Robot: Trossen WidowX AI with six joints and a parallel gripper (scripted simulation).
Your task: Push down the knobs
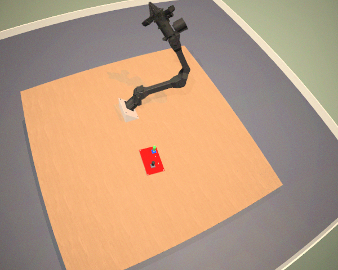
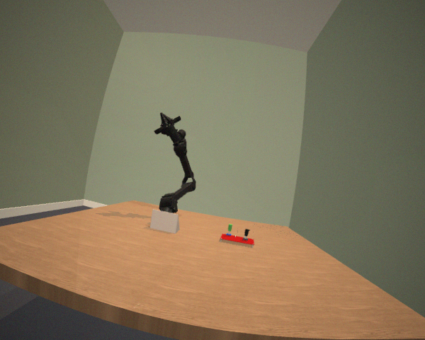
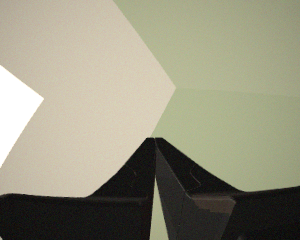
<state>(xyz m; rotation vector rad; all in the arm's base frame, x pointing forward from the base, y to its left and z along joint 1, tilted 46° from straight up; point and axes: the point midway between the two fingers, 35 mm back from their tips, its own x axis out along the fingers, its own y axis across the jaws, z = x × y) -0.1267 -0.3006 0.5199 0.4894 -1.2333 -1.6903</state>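
My gripper tip is 520 mm short of the green knob, 90 mm to the left of it and 570 mm above it. From my gripper tip the other things lie so: black knob 610 mm ahead, 130 mm to the right, 570 mm below.
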